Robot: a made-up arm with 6 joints. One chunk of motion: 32 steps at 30 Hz.
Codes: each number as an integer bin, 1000 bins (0 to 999) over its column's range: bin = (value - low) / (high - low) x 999, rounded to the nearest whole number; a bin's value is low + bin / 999 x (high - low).
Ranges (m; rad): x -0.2..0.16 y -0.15..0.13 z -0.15..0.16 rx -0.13..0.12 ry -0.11..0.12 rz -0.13..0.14
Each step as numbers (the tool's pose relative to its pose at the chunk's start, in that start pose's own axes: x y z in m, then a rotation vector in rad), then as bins.
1 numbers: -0.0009 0.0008 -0.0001 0.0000 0.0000 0.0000
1 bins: 553 538 483 519 478 481
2 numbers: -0.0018 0.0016 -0.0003 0.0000 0.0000 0.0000
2 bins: 550 541 482 519 478 481
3 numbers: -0.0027 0.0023 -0.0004 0.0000 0.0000 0.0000
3 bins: 548 543 482 519 478 481
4 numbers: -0.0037 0.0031 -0.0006 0.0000 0.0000 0.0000
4 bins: 545 546 481 519 478 481
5 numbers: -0.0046 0.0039 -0.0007 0.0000 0.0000 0.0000
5 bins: 542 549 481 519 478 481
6 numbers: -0.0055 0.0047 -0.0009 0.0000 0.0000 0.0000
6 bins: 540 552 480 519 478 481
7 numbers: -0.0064 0.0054 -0.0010 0.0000 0.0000 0.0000
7 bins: 537 554 480 519 478 481
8 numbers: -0.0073 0.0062 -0.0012 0.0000 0.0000 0.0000
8 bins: 535 557 480 519 478 481
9 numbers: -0.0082 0.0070 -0.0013 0.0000 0.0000 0.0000
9 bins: 532 560 479 519 478 481
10 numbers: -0.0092 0.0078 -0.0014 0.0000 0.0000 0.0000
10 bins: 529 563 479 519 478 481
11 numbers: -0.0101 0.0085 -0.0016 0.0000 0.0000 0.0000
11 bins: 527 566 478 519 478 481
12 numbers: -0.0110 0.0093 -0.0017 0.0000 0.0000 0.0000
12 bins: 524 568 478 519 478 481
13 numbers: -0.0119 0.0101 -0.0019 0.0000 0.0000 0.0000
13 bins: 522 571 477 519 478 481
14 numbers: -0.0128 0.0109 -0.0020 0.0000 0.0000 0.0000
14 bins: 519 574 477 519 478 481
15 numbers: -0.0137 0.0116 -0.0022 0.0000 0.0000 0.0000
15 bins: 517 577 476 519 478 481
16 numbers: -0.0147 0.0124 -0.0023 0.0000 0.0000 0.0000
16 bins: 514 579 476 519 478 481
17 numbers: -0.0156 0.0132 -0.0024 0.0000 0.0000 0.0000
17 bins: 512 582 476 519 478 481
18 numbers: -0.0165 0.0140 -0.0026 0.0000 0.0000 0.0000
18 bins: 509 585 475 519 478 481
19 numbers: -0.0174 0.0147 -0.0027 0.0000 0.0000 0.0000
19 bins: 507 588 475 519 478 481
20 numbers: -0.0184 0.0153 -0.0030 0.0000 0.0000 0.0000
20 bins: 504 590 474 519 478 481
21 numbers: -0.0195 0.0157 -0.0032 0.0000 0.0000 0.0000
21 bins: 501 591 473 519 478 481
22 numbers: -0.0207 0.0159 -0.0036 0.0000 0.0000 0.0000
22 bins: 498 592 472 519 478 481
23 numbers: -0.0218 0.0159 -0.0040 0.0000 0.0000 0.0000
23 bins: 495 592 470 519 478 481
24 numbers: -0.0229 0.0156 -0.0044 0.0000 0.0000 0.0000
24 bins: 491 591 469 519 478 481
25 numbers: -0.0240 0.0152 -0.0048 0.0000 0.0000 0.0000
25 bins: 488 589 468 519 478 481
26 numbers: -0.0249 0.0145 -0.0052 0.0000 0.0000 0.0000
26 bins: 486 587 467 519 478 481
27 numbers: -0.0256 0.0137 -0.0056 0.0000 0.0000 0.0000
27 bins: 484 584 465 519 478 481
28 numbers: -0.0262 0.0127 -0.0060 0.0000 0.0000 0.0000
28 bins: 482 580 464 519 478 481
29 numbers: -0.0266 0.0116 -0.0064 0.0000 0.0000 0.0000
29 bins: 481 577 463 519 478 481
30 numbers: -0.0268 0.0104 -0.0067 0.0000 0.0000 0.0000
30 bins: 481 572 462 519 478 481
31 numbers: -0.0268 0.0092 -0.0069 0.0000 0.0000 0.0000
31 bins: 481 568 461 519 478 481
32 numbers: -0.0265 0.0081 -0.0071 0.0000 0.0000 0.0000
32 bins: 481 564 461 519 478 481
